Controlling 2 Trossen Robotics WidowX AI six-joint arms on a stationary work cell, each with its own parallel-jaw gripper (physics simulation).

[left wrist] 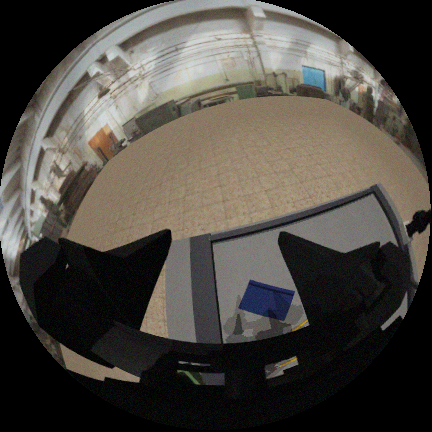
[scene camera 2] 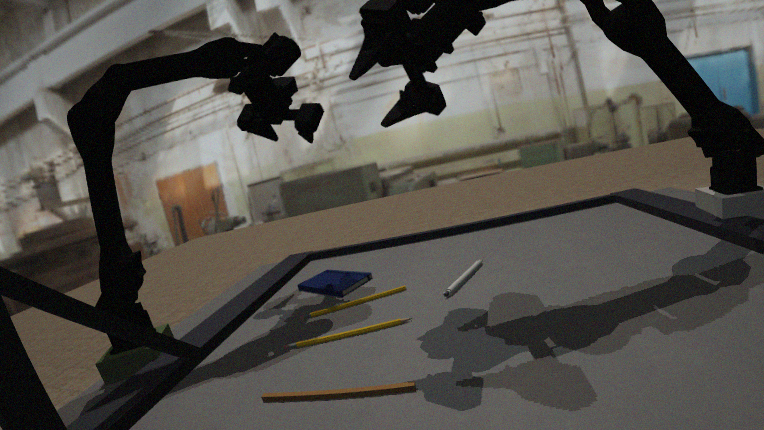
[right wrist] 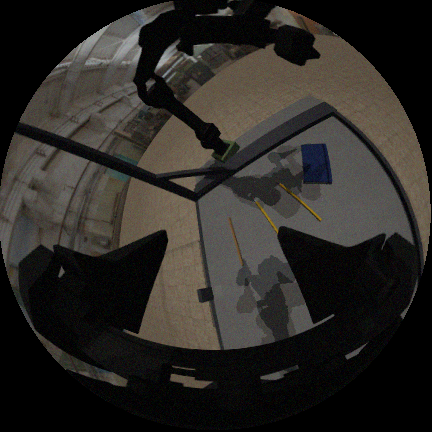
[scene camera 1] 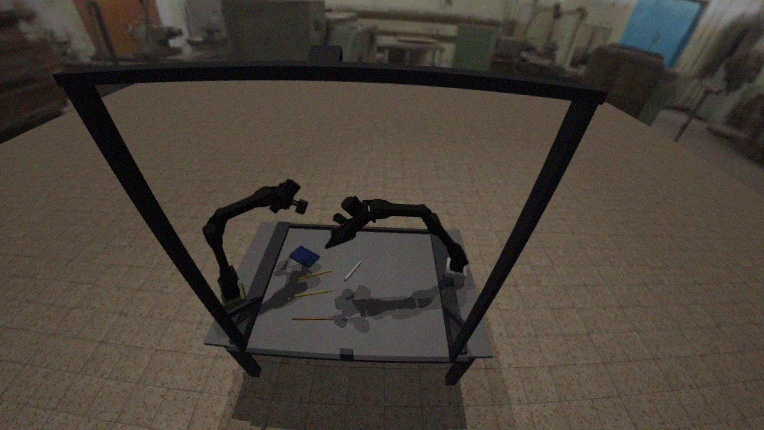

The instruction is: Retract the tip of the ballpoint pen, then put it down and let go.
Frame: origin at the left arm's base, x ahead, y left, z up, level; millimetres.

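Seen in the pictures: left gripper, between the fingertips: [left wrist: 226, 236] [scene camera 2: 294, 140]; right gripper, between the fingertips: [scene camera 2: 368, 104] [right wrist: 223, 234] [scene camera 1: 329, 246]; left arm's base, origin of its link: [right wrist: 221, 148] [scene camera 1: 232, 293]; right arm's base, origin of its link: [scene camera 2: 734, 189] [scene camera 1: 456, 266].
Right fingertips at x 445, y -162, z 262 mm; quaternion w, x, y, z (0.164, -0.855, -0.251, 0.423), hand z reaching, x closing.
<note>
Pixels of each thing's middle, then the offset from my right fingertips to it. Level surfaces: height alone.
- white ballpoint pen, middle of its body: [scene camera 2: 465, 276] [scene camera 1: 352, 270] dy +57, dx +125, dz -297 mm
- grey table, height of its surface: dz -302 mm
- blue book, middle of its body: [scene camera 2: 333, 281] [left wrist: 266, 300] [right wrist: 315, 161] [scene camera 1: 304, 256] dy +259, dx -64, dz -296 mm
- orange stick, middle of its body: [scene camera 2: 334, 394] [right wrist: 235, 239] [scene camera 1: 312, 318] dy -100, dx -149, dz -299 mm
A white ballpoint pen [scene camera 1: 352, 270] [scene camera 2: 462, 278] lies flat and slanting on the grey table [scene camera 1: 395, 336], right of the yellow pencils. Its tip is too small to make out, and the pen does not show in the wrist views. My left gripper [scene camera 1: 288, 209] [scene camera 2: 294, 139] [left wrist: 226, 236] is open and empty, high above the table's back left part and left of the pen. My right gripper [scene camera 1: 331, 232] [scene camera 2: 367, 102] [right wrist: 223, 234] is open and empty, high above the table and apart from the pen.
A blue book [scene camera 1: 304, 256] [scene camera 2: 331, 281] [left wrist: 267, 300] [right wrist: 315, 164] lies at the back left. Two yellow pencils [scene camera 1: 315, 274] [scene camera 2: 350, 332] [right wrist: 301, 202] lie before it. An orange stick [scene camera 1: 311, 318] [scene camera 2: 338, 392] [right wrist: 236, 241] lies nearer the front. Dark frame posts [scene camera 1: 155, 224] stand around the table.
</note>
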